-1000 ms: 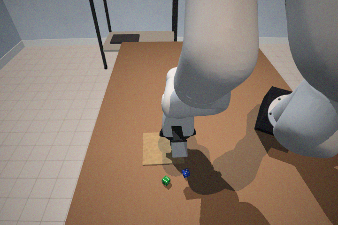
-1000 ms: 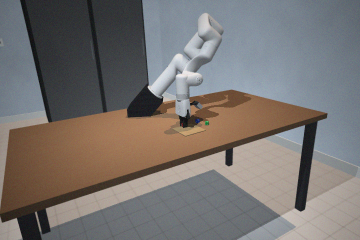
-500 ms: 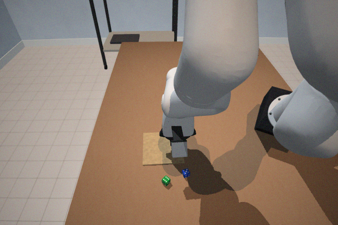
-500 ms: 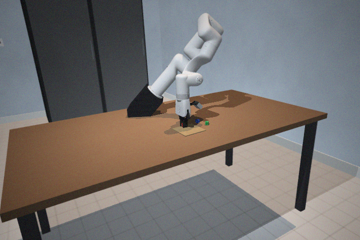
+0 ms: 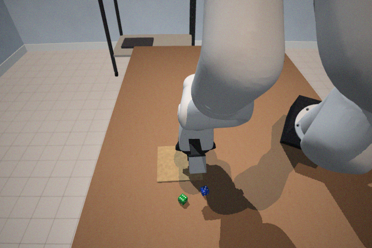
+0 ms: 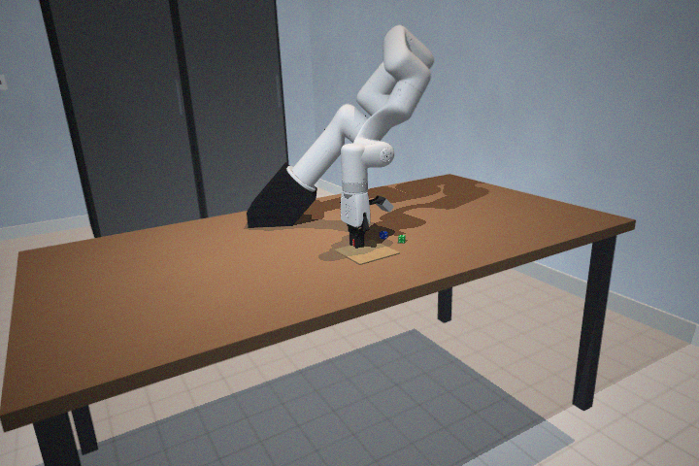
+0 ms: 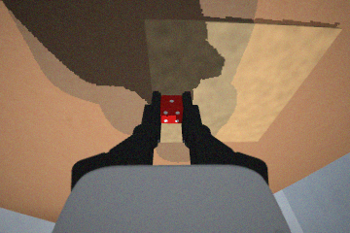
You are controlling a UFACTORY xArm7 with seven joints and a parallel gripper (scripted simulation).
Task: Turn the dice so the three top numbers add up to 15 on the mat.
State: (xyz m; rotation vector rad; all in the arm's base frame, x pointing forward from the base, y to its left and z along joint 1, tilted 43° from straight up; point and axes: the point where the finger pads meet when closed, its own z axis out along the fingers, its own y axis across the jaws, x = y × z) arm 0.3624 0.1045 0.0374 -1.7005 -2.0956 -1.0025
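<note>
Now: hand 10 mm above the red die. Round my hand: blue die: 50 mm behind, 100 mm to the left, 20 mm below; tan mat: 50 mm ahead, 10 mm to the left, 20 mm below; green die: 10 mm ahead, 140 mm to the left, 20 mm below.
</note>
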